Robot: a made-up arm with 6 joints. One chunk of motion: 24 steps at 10 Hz.
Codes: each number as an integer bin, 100 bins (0 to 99) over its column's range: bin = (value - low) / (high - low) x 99, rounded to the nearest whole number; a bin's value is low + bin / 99 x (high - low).
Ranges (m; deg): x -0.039..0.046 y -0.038..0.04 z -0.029..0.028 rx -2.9..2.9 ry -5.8..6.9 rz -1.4..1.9
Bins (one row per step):
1: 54 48 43 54 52 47
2: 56 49 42 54 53 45
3: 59 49 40 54 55 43
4: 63 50 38 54 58 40
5: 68 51 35 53 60 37
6: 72 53 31 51 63 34
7: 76 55 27 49 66 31
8: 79 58 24 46 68 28
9: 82 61 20 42 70 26
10: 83 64 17 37 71 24
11: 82 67 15 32 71 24
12: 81 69 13 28 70 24
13: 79 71 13 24 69 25
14: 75 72 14 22 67 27
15: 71 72 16 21 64 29
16: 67 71 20 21 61 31
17: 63 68 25 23 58 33
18: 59 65 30 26 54 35
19: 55 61 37 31 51 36
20: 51 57 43 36 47 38
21: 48 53 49 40 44 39
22: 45 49 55 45 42 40
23: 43 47 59 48 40 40
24: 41 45 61 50 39 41
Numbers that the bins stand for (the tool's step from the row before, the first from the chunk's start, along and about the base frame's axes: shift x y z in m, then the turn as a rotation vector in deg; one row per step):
1: 0.00736 -0.00018 -0.00424 0.264 0.871 0.167
2: 0.00908 0.00061 -0.00482 0.264 0.999 0.100
3: 0.01166 0.00061 -0.00597 0.264 1.256 0.033
4: 0.01509 0.00139 -0.00712 0.264 1.640 -0.067
5: 0.01938 0.00218 -0.00885 0.205 1.897 -0.167
6: 0.02282 0.00376 -0.01115 0.088 2.282 -0.267
7: 0.02625 0.00533 -0.01345 -0.029 2.667 -0.367
8: 0.02883 0.00770 -0.01518 -0.205 2.923 -0.467
9: 0.03140 0.01006 -0.01748 -0.439 3.180 -0.533
10: 0.03226 0.01242 -0.01921 -0.732 3.308 -0.600
11: 0.03140 0.01479 -0.02036 -1.025 3.308 -0.600
12: 0.03055 0.01636 -0.02152 -1.260 3.180 -0.600
13: 0.02883 0.01794 -0.02152 -1.494 3.052 -0.567
14: 0.02539 0.01873 -0.02094 -1.611 2.795 -0.500
15: 0.02196 0.01873 -0.01979 -1.670 2.410 -0.433
16: 0.01853 0.01794 -0.01748 -1.670 2.025 -0.367
17: 0.01509 0.01558 -0.01461 -1.553 1.640 -0.300
18: 0.01166 0.01321 -0.01173 -1.377 1.127 -0.233
19: 0.00822 0.01006 -0.00770 -1.084 0.742 -0.200
20: 0.00479 0.00691 -0.00424 -0.791 0.229 -0.133
21: 0.00221 0.00376 -0.00079 -0.557 -0.156 -0.100
22: -0.00036 0.00061 0.00267 -0.264 -0.412 -0.067
23: -0.00208 -0.00097 0.00497 -0.088 -0.669 -0.067
24: -0.00380 -0.00255 0.00612 0.029 -0.797 -0.033

